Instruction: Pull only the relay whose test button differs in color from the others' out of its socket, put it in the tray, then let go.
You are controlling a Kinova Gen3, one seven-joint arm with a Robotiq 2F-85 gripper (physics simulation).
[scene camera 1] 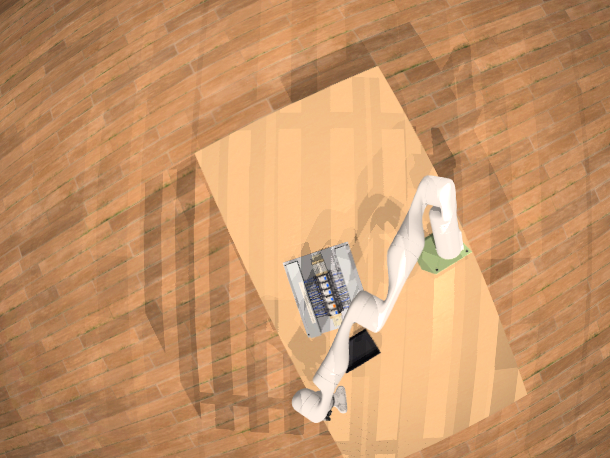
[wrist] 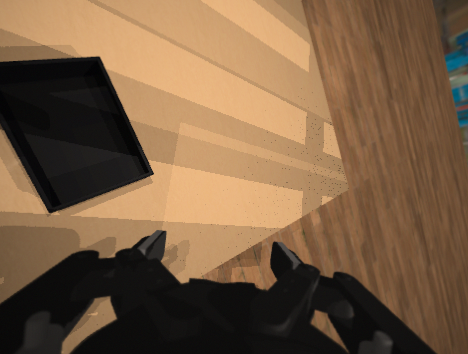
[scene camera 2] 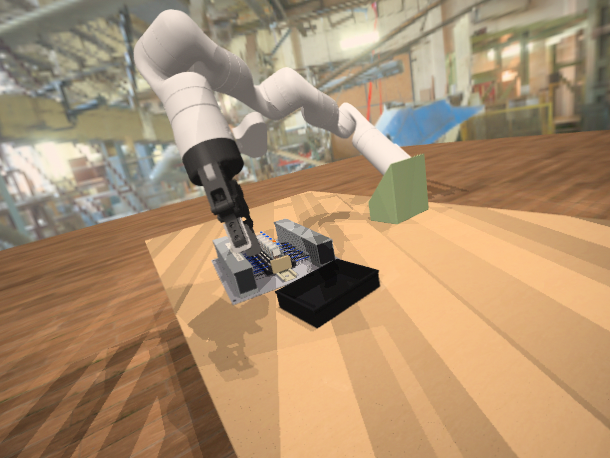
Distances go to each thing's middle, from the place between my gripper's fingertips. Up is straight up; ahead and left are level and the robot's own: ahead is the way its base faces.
The grey panel [scene camera 1: 326, 324] lies 350 mm to the right of my hand, 170 mm below it and 160 mm behind it.
